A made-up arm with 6 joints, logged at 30 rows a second.
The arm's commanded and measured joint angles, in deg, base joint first. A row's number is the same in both.
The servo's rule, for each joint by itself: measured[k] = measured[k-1] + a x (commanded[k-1-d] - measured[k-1]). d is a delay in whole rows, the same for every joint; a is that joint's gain. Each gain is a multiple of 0.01, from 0.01 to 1. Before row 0 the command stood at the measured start. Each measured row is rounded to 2 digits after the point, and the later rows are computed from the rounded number. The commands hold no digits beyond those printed.
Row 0, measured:
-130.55, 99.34, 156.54, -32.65, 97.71, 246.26
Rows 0 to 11, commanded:
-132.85, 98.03, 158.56, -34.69, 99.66, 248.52
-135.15, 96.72, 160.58, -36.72, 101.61, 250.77
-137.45, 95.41, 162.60, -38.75, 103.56, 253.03
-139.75, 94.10, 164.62, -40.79, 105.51, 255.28
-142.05, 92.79, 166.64, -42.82, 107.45, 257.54
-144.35, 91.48, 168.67, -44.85, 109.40, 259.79
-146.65, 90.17, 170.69, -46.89, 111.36, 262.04
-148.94, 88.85, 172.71, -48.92, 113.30, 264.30
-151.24, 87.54, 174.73, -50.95, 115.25, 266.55
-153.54, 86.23, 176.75, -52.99, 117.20, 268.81
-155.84, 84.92, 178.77, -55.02, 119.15, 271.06
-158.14, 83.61, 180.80, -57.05, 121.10, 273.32
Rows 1 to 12, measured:
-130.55, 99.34, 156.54, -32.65, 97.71, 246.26
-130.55, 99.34, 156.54, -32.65, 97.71, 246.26
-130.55, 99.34, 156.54, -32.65, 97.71, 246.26
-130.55, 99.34, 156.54, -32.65, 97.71, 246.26
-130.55, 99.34, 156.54, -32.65, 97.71, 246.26
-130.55, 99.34, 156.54, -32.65, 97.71, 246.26
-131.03, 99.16, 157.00, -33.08, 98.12, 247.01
-131.90, 98.82, 157.82, -33.84, 98.85, 248.25
-133.07, 98.34, 158.92, -34.87, 99.84, 249.83
-134.47, 97.75, 160.23, -36.11, 101.03, 251.63
-136.06, 97.06, 161.70, -37.52, 102.38, 253.58
-137.80, 96.28, 163.30, -39.06, 103.85, 255.63
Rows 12 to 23, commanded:
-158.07, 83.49, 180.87, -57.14, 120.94, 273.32
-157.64, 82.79, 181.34, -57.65, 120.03, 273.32
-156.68, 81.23, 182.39, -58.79, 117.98, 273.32
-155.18, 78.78, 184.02, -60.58, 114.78, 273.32
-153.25, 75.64, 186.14, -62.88, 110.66, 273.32
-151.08, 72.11, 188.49, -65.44, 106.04, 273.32
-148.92, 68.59, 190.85, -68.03, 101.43, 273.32
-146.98, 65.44, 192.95, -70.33, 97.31, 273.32
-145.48, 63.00, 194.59, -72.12, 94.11, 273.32
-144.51, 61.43, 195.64, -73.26, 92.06, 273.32
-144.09, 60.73, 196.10, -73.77, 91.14, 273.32
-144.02, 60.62, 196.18, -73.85, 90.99, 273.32
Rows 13 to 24, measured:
-139.66, 95.42, 165.00, -40.70, 105.43, 257.75
-141.61, 94.50, 166.77, -42.43, 107.08, 259.91
-143.63, 93.53, 168.60, -44.22, 108.80, 262.10
-145.71, 92.51, 170.47, -46.06, 110.56, 264.31
-147.84, 91.45, 172.38, -47.94, 112.36, 266.54
-150.00, 90.35, 174.32, -49.85, 114.20, 268.78
-151.69, 89.39, 175.83, -51.38, 115.62, 270.28
-152.94, 88.47, 177.10, -52.70, 116.55, 271.28
-153.73, 87.46, 178.32, -53.98, 116.85, 271.95
-154.03, 86.24, 179.63, -55.37, 116.42, 272.40
-153.87, 84.76, 181.13, -56.95, 115.21, 272.70
-153.28, 82.99, 182.82, -58.73, 113.28, 272.90

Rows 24 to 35, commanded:
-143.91, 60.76, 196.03, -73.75, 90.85, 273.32
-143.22, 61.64, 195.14, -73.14, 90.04, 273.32
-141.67, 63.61, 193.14, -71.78, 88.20, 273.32
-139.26, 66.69, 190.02, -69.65, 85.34, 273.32
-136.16, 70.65, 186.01, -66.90, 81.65, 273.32
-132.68, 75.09, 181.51, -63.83, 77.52, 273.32
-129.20, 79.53, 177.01, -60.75, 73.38, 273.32
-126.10, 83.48, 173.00, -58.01, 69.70, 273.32
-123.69, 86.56, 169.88, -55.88, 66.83, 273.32
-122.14, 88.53, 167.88, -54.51, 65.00, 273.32
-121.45, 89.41, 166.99, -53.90, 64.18, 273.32
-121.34, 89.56, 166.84, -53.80, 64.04, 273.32
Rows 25 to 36, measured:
-152.36, 80.97, 184.67, -60.68, 110.79, 273.04
-151.23, 78.80, 186.57, -62.71, 107.96, 273.13
-150.02, 76.59, 188.41, -64.69, 105.05, 273.19
-148.86, 74.47, 190.07, -66.49, 102.32, 273.23
-147.86, 72.55, 191.46, -68.02, 99.97, 273.26
-147.05, 70.88, 192.55, -69.24, 98.08, 273.28
-146.39, 69.46, 193.35, -70.19, 96.56, 273.29
-145.72, 68.37, 193.76, -70.81, 95.19, 273.30
-144.87, 67.70, 193.62, -71.01, 93.72, 273.31
-143.69, 67.56, 192.79, -70.72, 91.96, 273.31
-142.11, 67.99, 191.23, -69.92, 89.79, 273.31
-140.13, 68.98, 188.99, -68.64, 87.21, 273.31

